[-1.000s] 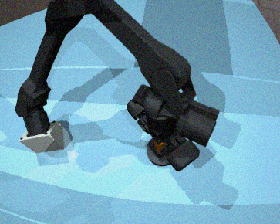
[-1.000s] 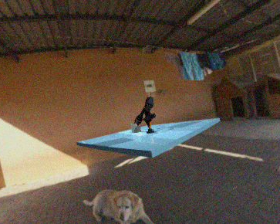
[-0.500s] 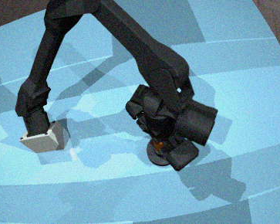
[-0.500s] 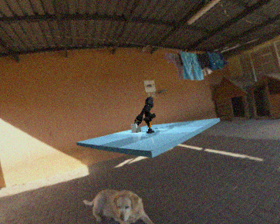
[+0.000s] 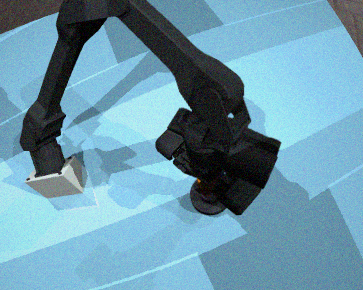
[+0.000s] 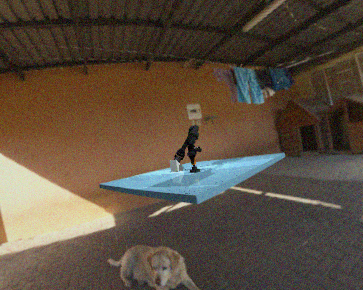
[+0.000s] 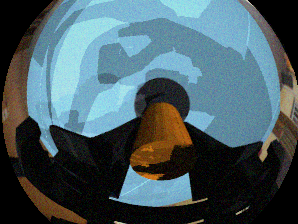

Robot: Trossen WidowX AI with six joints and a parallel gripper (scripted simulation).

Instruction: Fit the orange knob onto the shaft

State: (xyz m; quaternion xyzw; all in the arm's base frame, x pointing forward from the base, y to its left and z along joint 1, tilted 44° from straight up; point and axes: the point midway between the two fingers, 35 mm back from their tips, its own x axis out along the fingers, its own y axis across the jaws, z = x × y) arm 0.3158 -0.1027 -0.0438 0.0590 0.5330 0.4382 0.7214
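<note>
My gripper tip is now 40 mm above the dark round pedestal. Round my gripper tip: orange knob (20 mm above).
</note>
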